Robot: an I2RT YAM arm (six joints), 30 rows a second.
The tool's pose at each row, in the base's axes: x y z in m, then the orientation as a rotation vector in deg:
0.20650, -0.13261, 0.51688, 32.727, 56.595, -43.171
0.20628, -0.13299, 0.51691, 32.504, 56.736, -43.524
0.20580, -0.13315, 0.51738, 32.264, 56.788, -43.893
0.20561, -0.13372, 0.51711, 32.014, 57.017, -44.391
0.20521, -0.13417, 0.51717, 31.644, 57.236, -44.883
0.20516, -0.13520, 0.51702, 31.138, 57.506, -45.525
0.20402, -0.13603, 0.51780, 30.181, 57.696, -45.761
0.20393, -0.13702, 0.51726, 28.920, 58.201, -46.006
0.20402, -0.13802, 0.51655, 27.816, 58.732, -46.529
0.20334, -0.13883, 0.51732, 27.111, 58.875, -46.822
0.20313, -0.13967, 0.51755, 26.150, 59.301, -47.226
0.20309, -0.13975, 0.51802, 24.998, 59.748, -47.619
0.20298, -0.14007, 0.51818, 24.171, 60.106, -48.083
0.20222, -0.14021, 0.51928, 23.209, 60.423, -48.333
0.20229, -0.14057, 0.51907, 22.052, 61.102, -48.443
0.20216, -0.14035, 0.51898, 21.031, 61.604, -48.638
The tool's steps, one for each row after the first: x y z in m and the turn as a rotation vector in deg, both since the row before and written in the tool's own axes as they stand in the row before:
0.00001, -0.00040, 0.00017, -0.032, -0.015, -0.413
-0.00053, -0.00043, 0.00007, -0.016, -0.100, -0.400
0.00035, -0.00052, 0.00019, -0.003, 0.033, -0.570
-0.00004, -0.00059, 0.00014, -0.094, -0.023, -0.605
0.00045, -0.00068, 0.00065, -0.135, -0.052, -0.793
-0.00077, -0.00137, 0.00035, -0.652, -0.263, -0.603
0.00079, -0.00069, 0.00042, -0.955, -0.116, -0.832
0.00101, -0.00056, 0.00043, -0.705, -0.048, -1.010
-0.00058, -0.00104, 0.00054, -0.416, -0.195, -0.548
0.00005, -0.00069, 0.00057, -0.626, -0.063, -0.829
-0.00040, -0.00010, 0.00025, -0.776, -0.120, -0.902
-0.00004, -0.00030, 0.00023, -0.475, -0.061, -0.808
-0.00110, -0.00076, 0.00015, -0.666, -0.140, -0.677
0.00035, -0.00015, 0.00018, -0.981, 0.101, -0.754
-0.00004, 0.00005, -0.00026, -0.786, 0.006, -0.718

